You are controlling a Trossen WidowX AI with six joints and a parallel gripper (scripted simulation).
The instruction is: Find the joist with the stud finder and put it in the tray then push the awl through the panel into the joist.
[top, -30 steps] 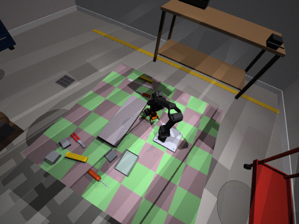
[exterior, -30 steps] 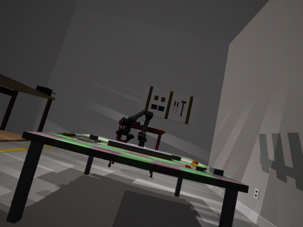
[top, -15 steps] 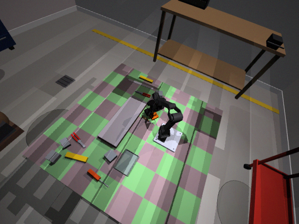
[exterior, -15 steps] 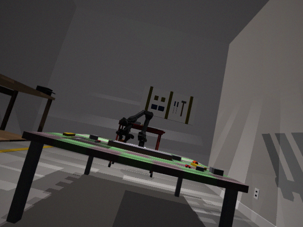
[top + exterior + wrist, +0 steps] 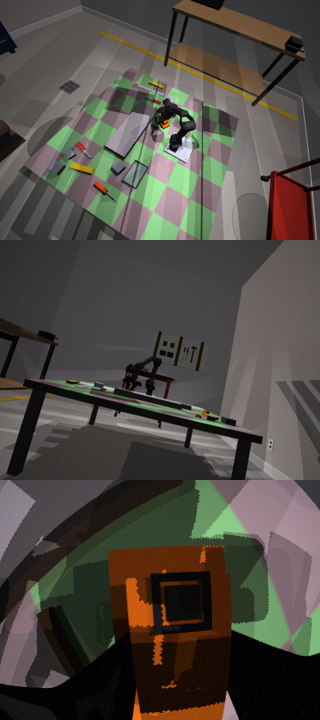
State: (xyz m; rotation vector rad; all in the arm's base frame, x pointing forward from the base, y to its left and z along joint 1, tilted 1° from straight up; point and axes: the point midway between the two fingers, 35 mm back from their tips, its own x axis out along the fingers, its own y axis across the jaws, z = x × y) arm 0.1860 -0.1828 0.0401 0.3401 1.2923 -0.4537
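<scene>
My gripper tip is 9 cm to the right of the awl, 2 cm above it and 1 cm past it. Also, from my gripper tip: ruler (29 cm to the right, 28 cm ahead, 3 cm below); then glass-like tray (50 cm to the left, 4 cm behind, 2 cm below); then orange stud finder (2 cm above).
</scene>
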